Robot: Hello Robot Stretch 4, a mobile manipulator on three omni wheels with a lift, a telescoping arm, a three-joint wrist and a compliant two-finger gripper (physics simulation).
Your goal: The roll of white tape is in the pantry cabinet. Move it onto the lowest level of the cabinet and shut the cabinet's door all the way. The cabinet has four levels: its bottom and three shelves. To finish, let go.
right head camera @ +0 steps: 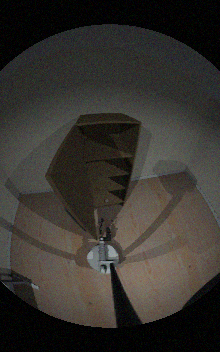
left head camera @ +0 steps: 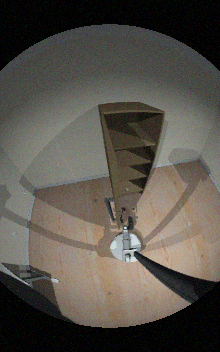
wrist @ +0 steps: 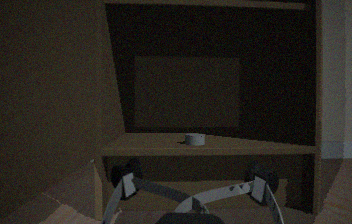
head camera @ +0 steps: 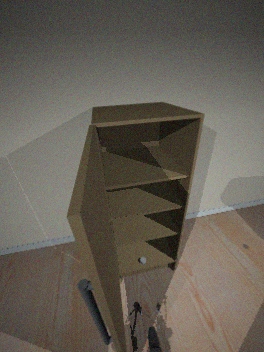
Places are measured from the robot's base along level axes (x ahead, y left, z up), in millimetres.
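Where they show: gripper, fingertip midpoint: (right head camera: pixel 107 218) (left head camera: pixel 128 207) (wrist: pixel 192 173) (head camera: pixel 148 303).
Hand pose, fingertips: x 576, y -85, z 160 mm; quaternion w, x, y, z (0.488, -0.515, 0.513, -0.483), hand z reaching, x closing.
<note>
After its pixels a point has its place.
The roll of white tape (head camera: pixel 142 260) {y -80, x 892, z 165 mm} (left head camera: pixel 126 190) {y -85, x 873, z 156 mm} (right head camera: pixel 106 200) {y -91, x 892, z 164 mm} (wrist: pixel 195 139) {y -88, x 873, z 155 mm} lies flat on the lowest level of the pantry cabinet (head camera: pixel 145 112) {y -122, x 1007, z 1372 mm} (left head camera: pixel 131 107) {y -106, x 933, z 1372 mm} (right head camera: pixel 107 118) {y -111, x 938, z 1372 mm} (wrist: pixel 318 100) {y -382, x 878, z 252 mm}, near its front edge and about midway across. The cabinet's door (head camera: pixel 90 200) {y 79, x 353, z 1320 mm} (right head camera: pixel 75 185) {y 87, x 425, z 1131 mm} (wrist: pixel 47 100) {y 107, x 603, z 242 mm} stands wide open on the left side. My gripper (head camera: pixel 148 306) {y -85, x 576, z 160 mm} (wrist: pixel 192 173) {y -85, x 576, z 160 mm} is open and empty. It is outside the cabinet, in front of the bottom board, apart from the tape. In the wrist view its fingertips show below the tape, well spread.
A dark bar handle (head camera: pixel 95 312) {y 122, x 290, z 953 mm} is on the door's outer face. The door's free edge reaches toward my base (left head camera: pixel 117 246) {y 102, x 8, z 187 mm} (right head camera: pixel 95 257) {y 87, x 3, z 187 mm}, to the left of the arm. A wall stands behind the cabinet. A dark-framed object (left head camera: pixel 37 274) is at the far lower left.
</note>
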